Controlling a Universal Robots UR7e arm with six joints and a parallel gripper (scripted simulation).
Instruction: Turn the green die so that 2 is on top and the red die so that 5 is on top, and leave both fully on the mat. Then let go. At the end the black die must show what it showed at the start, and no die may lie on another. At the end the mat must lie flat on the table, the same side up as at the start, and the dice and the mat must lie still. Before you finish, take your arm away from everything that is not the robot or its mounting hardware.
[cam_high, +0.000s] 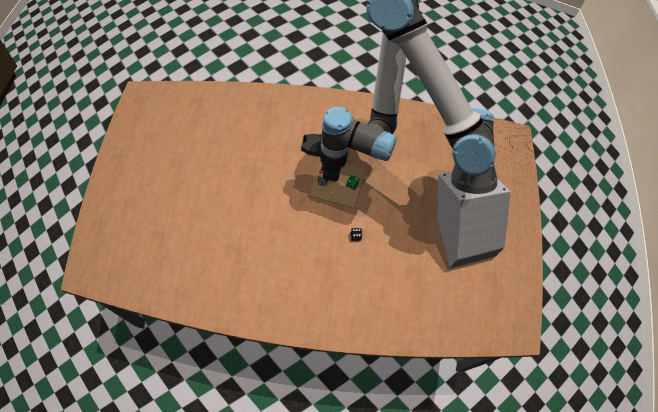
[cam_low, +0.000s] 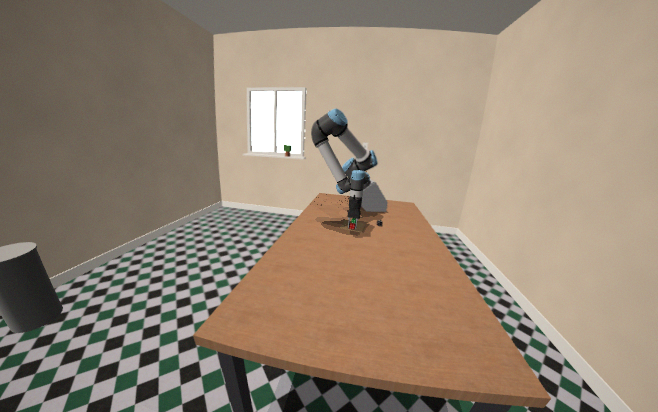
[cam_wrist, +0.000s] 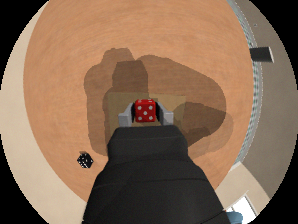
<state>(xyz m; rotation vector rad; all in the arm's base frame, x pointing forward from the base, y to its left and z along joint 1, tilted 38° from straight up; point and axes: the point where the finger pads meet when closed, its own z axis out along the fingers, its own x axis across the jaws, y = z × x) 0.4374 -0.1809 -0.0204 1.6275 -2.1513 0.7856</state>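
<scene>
Right now my hand is right at the red die. Also, from my hand: green die (90 mm behind, 30 mm to the left); then black die (190 mm to the left, 80 mm behind, 10 mm below); then tan mat (40 mm behind, 20 mm below, 10 mm to the left).
</scene>
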